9 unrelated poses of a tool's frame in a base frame.
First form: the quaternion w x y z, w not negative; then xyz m.
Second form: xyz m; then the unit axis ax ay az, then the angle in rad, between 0 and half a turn. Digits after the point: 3 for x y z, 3 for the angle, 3 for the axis.
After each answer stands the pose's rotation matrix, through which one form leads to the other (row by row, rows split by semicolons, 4 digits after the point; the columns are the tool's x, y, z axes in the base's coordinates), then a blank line. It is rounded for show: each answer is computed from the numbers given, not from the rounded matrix.
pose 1, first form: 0.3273 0.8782 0.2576 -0.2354 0.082 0.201 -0.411
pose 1, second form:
0.082 0.201 -0.411 0.929 0.273 -0.249 2.475
0.7565 0.6065 -0.2448; 0.2983 -0.6531 -0.6961; -0.5820 0.4535 -0.6750

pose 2, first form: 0.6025 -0.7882 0.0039 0.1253 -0.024 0.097 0.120
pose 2, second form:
-0.024 0.097 0.120 -0.988 0.005 0.157 1.848
0.9686 -0.1571 -0.1928; 0.1448 -0.2739 0.9508; -0.2022 -0.9488 -0.2426

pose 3, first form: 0.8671 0.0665 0.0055 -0.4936 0.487 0.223 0.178
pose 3, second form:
0.487 0.223 0.178 0.134 0.011 -0.991 1.043
0.5126 0.8568 -0.0561; -0.8553 0.5039 -0.1208; -0.0752 0.1099 0.9911

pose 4, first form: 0.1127 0.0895 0.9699 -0.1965 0.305 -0.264 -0.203
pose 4, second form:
0.305 -0.264 -0.203 0.090 0.976 -0.198 2.916
-0.9586 0.2179 0.1834; 0.1293 0.9068 -0.4013; -0.2538 -0.3610 -0.8974

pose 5, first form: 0.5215 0.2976 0.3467 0.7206 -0.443 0.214 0.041
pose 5, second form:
-0.443 0.214 0.041 0.349 0.406 0.845 2.044
-0.2789 -0.5452 0.7905; 0.9579 -0.2157 0.1893; 0.0673 0.8101 0.5825

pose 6, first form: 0.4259 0.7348 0.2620 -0.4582 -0.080 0.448 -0.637
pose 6, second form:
-0.080 0.448 -0.637 0.812 0.290 -0.506 2.262
0.4428 0.7754 -0.4502; -0.0053 -0.4999 -0.8661; -0.8966 0.3858 -0.2173

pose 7, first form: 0.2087 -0.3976 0.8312 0.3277 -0.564 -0.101 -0.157
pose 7, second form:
-0.564 -0.101 -0.157 -0.407 0.850 0.335 2.721
-0.5967 -0.7978 0.0864; -0.5242 0.4690 0.7108; -0.6076 0.3788 -0.6981

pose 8, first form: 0.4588 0.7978 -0.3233 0.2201 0.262 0.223 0.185
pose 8, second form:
0.262 0.223 0.185 0.898 -0.364 0.248 2.188
0.6941 -0.7179 0.0545; -0.3139 -0.3699 -0.8744; 0.6479 0.5898 -0.4821

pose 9, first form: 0.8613 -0.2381 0.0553 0.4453 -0.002 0.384 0.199
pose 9, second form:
-0.002 0.384 0.199 -0.469 0.109 0.877 1.066
0.5973 -0.7935 -0.1168; 0.7408 0.4900 0.4595; -0.3073 -0.3609 0.8805

